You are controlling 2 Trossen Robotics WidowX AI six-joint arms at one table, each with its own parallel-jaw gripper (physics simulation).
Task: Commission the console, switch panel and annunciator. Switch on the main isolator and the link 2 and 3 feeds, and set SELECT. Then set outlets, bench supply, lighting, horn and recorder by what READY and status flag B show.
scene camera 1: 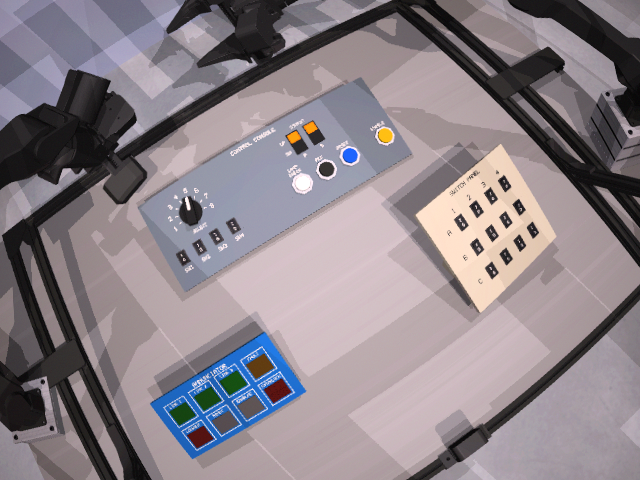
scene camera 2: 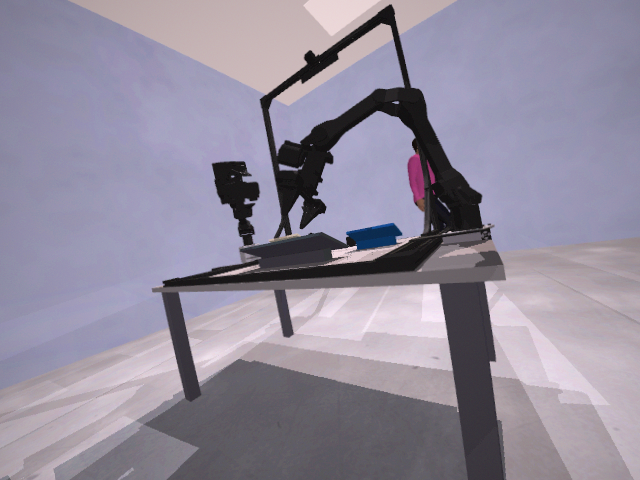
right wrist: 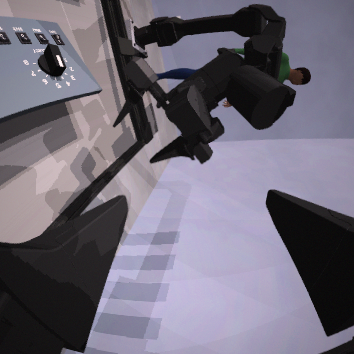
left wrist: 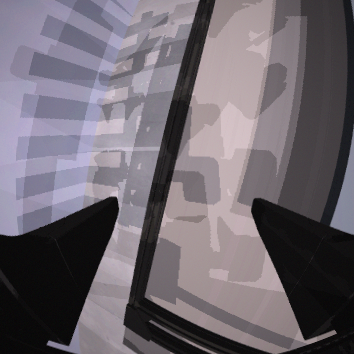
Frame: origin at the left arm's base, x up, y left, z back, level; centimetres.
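Where they show: left gripper, fingertip midpoint: [scene camera 1: 116, 148] [scene camera 2: 293, 222] [right wrist: 132, 144] [left wrist: 185, 204]; right gripper, fingertip midpoint: [scene camera 1: 182, 49] [scene camera 2: 252, 189] [right wrist: 197, 199]; left arm's base, link origin: [scene camera 1: 29, 410] [scene camera 2: 468, 229] [right wrist: 138, 37]; right arm's base, link origin: [scene camera 1: 635, 109] [scene camera 2: 248, 245].
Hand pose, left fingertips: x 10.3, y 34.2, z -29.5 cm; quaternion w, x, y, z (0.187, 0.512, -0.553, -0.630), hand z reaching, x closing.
Each offset is from my left fingertips to the centre of the thing. "*": to the spot under its first point.
The grey console @(dz -22.4, dx -8.7, dy -10.7 cm) [scene camera 1: 263, 180] [scene camera 2: 297, 248] [right wrist: 30, 75] has a black SELECT knob @(dz -9.1, dx -4.7, dy -13.3 cm) [scene camera 1: 190, 210] [right wrist: 52, 62] whose white line points near 5. Its two status flags [scene camera 1: 297, 142] [scene camera 1: 313, 132] show orange at the upper end and black below. Small switches SW1 to SW4 are too small to read. The cream switch panel @(dz -48.8, dx -8.6, dy -29.4 cm) [scene camera 1: 444, 227] has rocker rows A to C; their positions cannot be told. The blue annunciator @(dz -6.1, dx -9.7, dy -40.1 cm) [scene camera 1: 238, 356] [scene camera 2: 373, 236] has dim tiles, READY @(* dz -5.0, dx -8.3, dy -44.3 cm) [scene camera 1: 225, 422] grey. My left gripper [left wrist: 185, 204] [right wrist: 132, 144] is open, near the console's knob end. My right gripper [right wrist: 197, 199] [scene camera 1: 183, 49] is open beyond the table's upper edge.
White @(dz -26.2, dx -7.1, dy -13.9 cm) [scene camera 1: 302, 183], black @(dz -30.3, dx -7.1, dy -12.9 cm) [scene camera 1: 326, 169], blue @(dz -34.4, dx -7.1, dy -11.8 cm) [scene camera 1: 349, 155] and yellow @(dz -40.8, dx -7.1, dy -10.3 cm) [scene camera 1: 384, 135] buttons sit on the console. A black frame rail [scene camera 1: 330, 38] [left wrist: 170, 145] edges the table. The left arm [scene camera 2: 356, 111] arches over the table in scene camera 2. A person in pink [scene camera 2: 416, 178] stands behind it.
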